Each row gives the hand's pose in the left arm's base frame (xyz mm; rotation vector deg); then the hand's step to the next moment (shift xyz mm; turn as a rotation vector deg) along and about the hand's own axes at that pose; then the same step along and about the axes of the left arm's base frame.
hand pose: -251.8 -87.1 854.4 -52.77 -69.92 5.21
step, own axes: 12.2 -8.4 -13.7 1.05 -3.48 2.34
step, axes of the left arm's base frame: 12.7 -6.7 14.1 -2.93 -0.41 3.15
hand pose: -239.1 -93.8 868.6 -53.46 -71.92 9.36
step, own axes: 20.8 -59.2 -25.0 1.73 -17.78 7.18
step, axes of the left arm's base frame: 6.9 -38.4 55.1 -12.16 -6.65 13.37
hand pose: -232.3 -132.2 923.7 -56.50 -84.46 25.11
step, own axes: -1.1 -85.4 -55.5 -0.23 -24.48 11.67
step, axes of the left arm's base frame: 25.4 -64.4 74.7 -18.71 -10.69 16.47
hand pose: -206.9 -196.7 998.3 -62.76 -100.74 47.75
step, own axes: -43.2 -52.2 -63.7 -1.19 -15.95 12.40
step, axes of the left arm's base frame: 51.0 -54.3 55.7 -16.35 -8.34 8.52
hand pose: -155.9 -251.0 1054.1 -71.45 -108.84 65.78
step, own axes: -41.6 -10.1 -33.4 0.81 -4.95 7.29
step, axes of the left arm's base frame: 39.5 -28.9 23.6 -8.36 -2.67 1.09
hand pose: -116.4 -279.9 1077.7 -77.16 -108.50 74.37
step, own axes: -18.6 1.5 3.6 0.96 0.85 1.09
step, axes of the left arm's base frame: 5.3 -18.2 -0.4 -0.87 0.47 -1.36
